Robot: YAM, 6 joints.
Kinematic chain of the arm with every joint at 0, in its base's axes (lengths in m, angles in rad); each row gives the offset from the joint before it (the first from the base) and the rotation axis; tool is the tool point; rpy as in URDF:
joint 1: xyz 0 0 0.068 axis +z
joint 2: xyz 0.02 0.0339 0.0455 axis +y
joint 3: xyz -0.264 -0.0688 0 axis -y
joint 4: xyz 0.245 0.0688 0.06 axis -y
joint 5: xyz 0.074 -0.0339 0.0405 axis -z
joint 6: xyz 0.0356 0 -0.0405 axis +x
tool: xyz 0 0 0 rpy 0 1.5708 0
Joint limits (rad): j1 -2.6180..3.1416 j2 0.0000..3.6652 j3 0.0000..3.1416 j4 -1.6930..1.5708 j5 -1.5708..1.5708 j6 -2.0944..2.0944
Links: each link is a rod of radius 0.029 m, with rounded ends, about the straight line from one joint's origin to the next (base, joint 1, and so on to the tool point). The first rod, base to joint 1, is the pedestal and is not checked.
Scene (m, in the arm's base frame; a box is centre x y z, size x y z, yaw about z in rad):
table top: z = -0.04
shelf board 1: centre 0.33 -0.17 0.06 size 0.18 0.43 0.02 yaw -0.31
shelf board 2: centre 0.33 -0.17 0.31 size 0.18 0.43 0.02 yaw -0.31
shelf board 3: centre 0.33 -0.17 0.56 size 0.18 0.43 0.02 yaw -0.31
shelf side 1: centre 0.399 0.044 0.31 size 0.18 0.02 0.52 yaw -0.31
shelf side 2: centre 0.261 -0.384 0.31 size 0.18 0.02 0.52 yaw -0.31
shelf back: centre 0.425 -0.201 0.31 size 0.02 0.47 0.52 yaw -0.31
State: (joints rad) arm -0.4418 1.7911 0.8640 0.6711 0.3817 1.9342
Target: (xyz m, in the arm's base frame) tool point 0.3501 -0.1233 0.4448
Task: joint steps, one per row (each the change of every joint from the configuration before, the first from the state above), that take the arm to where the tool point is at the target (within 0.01 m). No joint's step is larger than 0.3 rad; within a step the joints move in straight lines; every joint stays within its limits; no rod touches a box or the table.
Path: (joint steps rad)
1: -0.2491 -0.2202 -0.2880 -0.0261 0.0750 -0.0820
2: -0.2491 -0.2202 -0.2880 -0.0261 0.0750 -0.0821
3: -0.2491 -0.2202 -0.2880 -0.0260 0.0750 -0.0820
4: 0.2242 -0.0572 0.2167 0.0480 -0.0521 0.0615
5: 0.2241 -0.0572 0.2167 0.0481 -0.0521 0.0615
6: 0.2242 -0.0573 0.2166 0.0480 -0.0521 0.0616
7: 0.2242 -0.0572 0.2167 0.0481 -0.0521 0.0615
8: -0.0046 0.2331 0.1782 -0.0084 -0.0177 0.0000
9: -0.0046 0.2330 0.1782 -0.0084 -0.0177 0.0000
10: -0.0046 0.2330 0.1782 -0.0084 -0.0177 0.0000

